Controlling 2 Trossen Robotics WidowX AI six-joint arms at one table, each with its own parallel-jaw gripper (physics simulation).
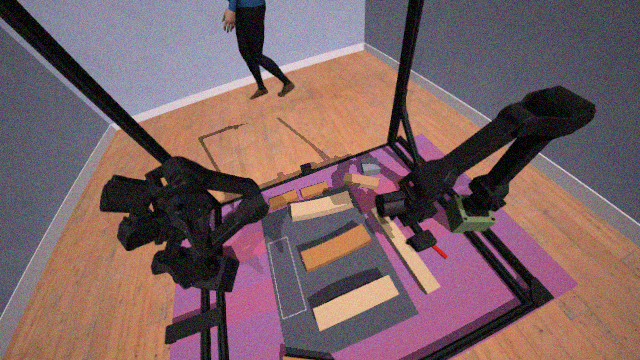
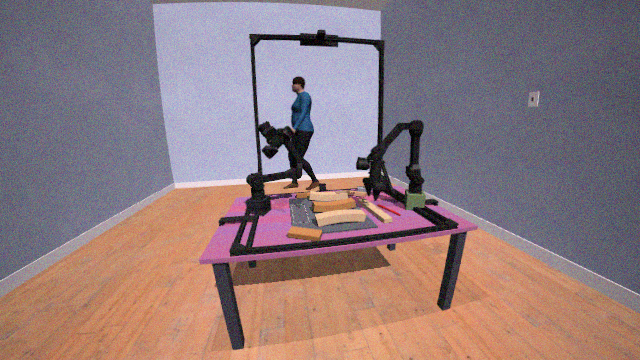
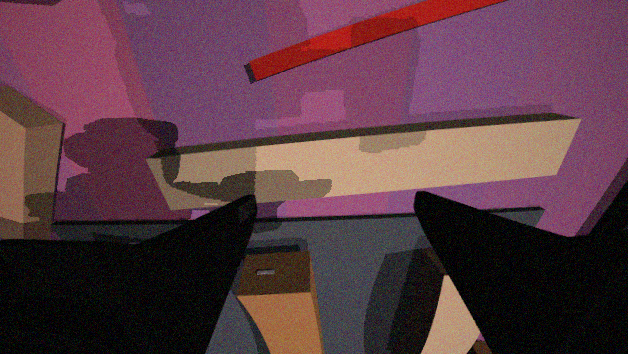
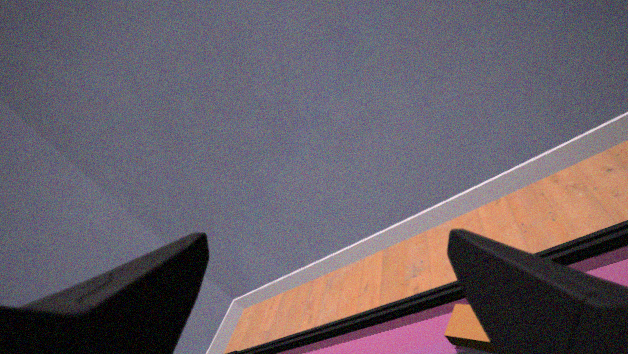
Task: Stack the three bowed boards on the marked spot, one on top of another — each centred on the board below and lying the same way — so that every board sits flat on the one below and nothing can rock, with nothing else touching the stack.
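Note:
Three bowed boards lie apart on the dark mat: a pale one at the back, an orange one in the middle and a pale one in front. The marked outline on the mat's left side has no board on it. My left gripper is open and empty, above the area by the mat's right edge and the long pale plank. My right gripper is open and empty, raised off at the left.
A red stick lies right of the plank. Two orange blocks, a pale block and a grey block lie along the back. Another orange block lies at the front.

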